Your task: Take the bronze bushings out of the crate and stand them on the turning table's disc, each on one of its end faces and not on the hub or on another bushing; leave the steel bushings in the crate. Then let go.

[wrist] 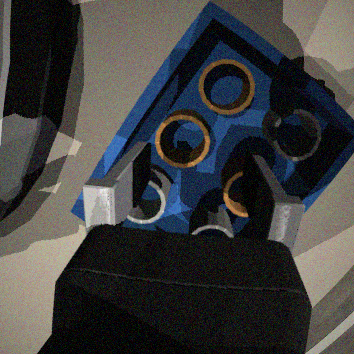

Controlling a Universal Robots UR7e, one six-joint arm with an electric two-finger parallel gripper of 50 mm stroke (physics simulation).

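Frame: origin at the arm's base, x ahead, y left, z up, level; millimetres.
Seen in the pictures: gripper, between the fingertips: (196,165).
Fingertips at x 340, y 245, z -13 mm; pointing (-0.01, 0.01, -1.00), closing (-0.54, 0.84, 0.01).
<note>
Offsets run from my fingertips to a thing's top centre. "spot": to the spot under its first point.
The blue crate {43 mm down, 7 mm ahead, 23 mm left} (172,70) lies turned at an angle under the gripper. Three bronze bushings stand in it with open ends up: one bushing {50 mm down, 44 mm back, 9 mm right} (226,62) near the upper corner, one bushing {50 mm down, 5 mm ahead, 10 mm right} (158,141) left of the middle, and one bushing {50 mm down, 7 mm ahead, 53 mm left} (228,196) partly hidden by the right finger. A dark steel bushing {50 mm down, 50 mm back, 53 mm left} (318,135) is at the right, a steel bushing {50 mm down, 62 mm ahead, 8 mm right} (162,202) is by the left finger, and a steel bushing {50 mm down, 59 mm ahead, 59 mm left} (212,228) is partly hidden by the gripper body. My gripper (196,165) is open and empty above the crate. The turning table's disc cannot be made out for certain.
A large dark object {spot: 36 mm down, 25 mm ahead, 127 mm right} (32,75) with a curved edge stands left of the crate, cut off by the view. Grey curved bands (335,310) show at the lower right. Dark shadows fall over the crate's right wall.
</note>
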